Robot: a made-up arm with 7 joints.
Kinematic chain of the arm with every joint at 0, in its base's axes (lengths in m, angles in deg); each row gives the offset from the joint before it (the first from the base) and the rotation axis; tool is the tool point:
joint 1: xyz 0 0.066 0 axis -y
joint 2: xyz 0 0.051 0 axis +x
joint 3: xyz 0 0 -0.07 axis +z
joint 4: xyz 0 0 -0.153 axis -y
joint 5: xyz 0 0 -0.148 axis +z
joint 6: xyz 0 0 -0.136 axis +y
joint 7: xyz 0 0 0 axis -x
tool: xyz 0 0 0
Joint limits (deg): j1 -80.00..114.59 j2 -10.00..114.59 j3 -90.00..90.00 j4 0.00..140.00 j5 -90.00..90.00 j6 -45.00..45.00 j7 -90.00..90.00
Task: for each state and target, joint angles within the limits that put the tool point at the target. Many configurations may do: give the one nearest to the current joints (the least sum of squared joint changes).
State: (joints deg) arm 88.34 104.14 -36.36 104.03 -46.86 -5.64 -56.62
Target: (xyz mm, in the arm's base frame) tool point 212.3 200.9 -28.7
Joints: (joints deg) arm 58.62 99.78 -67.48 127.70 -46.86 -5.64 -56.62
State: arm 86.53 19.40 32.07 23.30 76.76 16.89 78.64
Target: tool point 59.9 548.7 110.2
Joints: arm 89.13 54.09 61.67 55.52 76.76 16.89 78.64
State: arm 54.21 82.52 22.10 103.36 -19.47 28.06 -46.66
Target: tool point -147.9 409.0 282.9
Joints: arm 67.55 106.82 36.15 63.36 -19.47 28.06 -46.66
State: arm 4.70 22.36 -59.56 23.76 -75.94 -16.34 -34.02
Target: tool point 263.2 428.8 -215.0
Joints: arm 22.33 65.53 -41.45 49.46 -75.94 -16.34 -34.02
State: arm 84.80 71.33 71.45 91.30 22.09 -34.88 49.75
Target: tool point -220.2 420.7 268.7
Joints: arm 56.98 112.74 60.74 49.34 22.09 -34.88 49.75
